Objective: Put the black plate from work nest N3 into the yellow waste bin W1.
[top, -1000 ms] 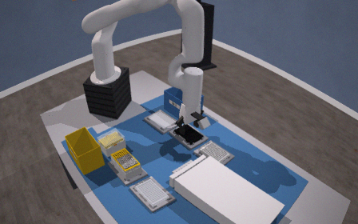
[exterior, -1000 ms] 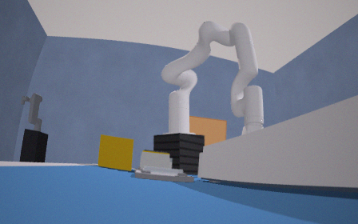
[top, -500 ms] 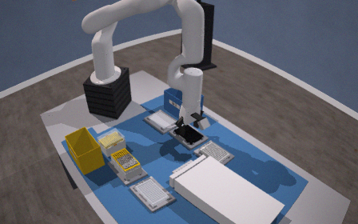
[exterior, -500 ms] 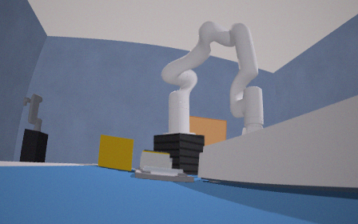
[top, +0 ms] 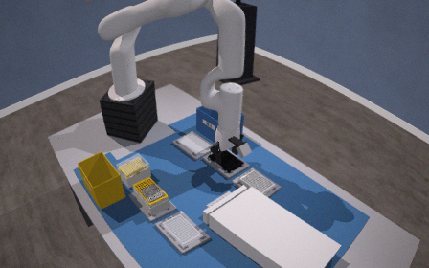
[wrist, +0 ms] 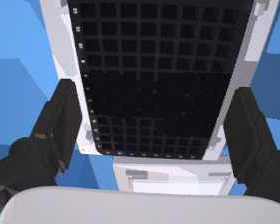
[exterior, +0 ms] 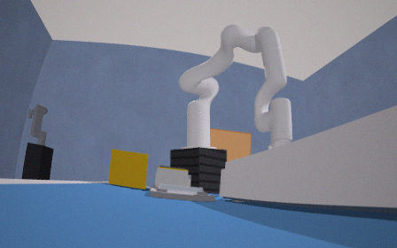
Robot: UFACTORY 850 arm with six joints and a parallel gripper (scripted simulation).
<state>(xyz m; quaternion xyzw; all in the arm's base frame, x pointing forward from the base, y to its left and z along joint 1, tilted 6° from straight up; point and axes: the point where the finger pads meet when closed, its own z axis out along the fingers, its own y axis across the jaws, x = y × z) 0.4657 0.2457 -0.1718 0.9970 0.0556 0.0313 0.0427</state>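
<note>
The black plate lies 20 mm below my hand. The rest, counted from my hand: yellow-rimmed tip box 380 mm to the right, 50 mm ahead, 20 mm above; then blue bin 200 mm behind, 100 mm to the left; then grey nest 30 mm below.
</note>
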